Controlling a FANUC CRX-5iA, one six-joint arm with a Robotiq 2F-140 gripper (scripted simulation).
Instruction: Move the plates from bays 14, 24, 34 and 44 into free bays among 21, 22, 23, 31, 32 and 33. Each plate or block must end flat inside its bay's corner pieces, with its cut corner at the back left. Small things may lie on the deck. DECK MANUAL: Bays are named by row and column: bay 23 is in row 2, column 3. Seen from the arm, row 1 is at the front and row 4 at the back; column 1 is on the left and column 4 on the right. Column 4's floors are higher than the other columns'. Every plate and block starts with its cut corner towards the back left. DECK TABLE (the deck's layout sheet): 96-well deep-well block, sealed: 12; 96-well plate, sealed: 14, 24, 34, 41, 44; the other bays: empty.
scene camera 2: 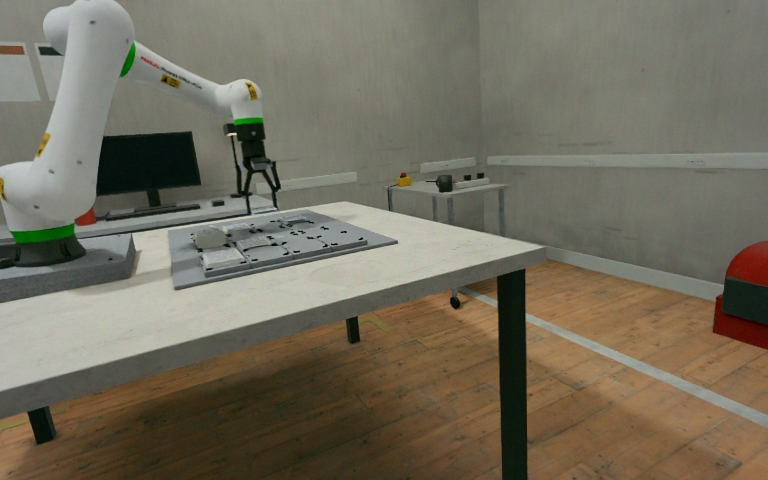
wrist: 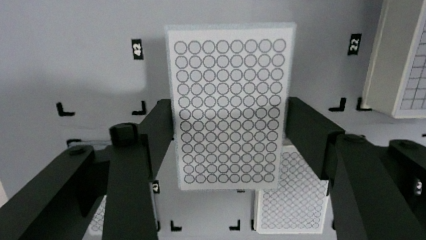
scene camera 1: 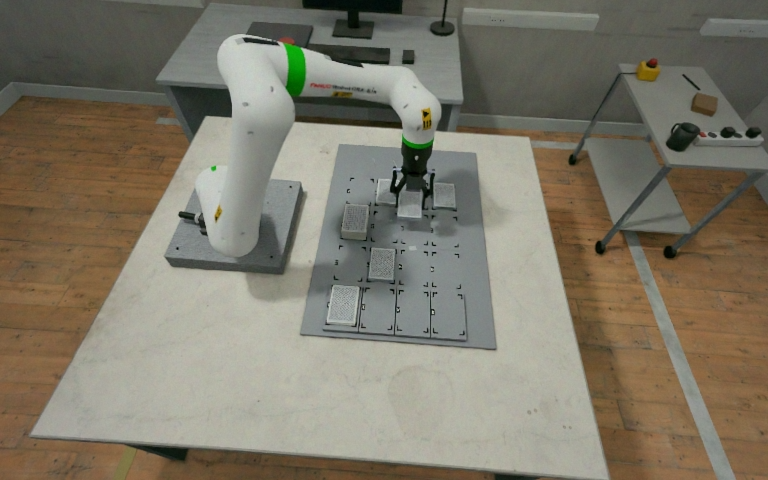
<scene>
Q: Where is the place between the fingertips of the gripper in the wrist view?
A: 228, 114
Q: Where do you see a sealed deep-well block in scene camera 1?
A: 355, 221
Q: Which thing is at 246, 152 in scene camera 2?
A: The gripper.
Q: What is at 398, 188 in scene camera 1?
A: The gripper.
</scene>
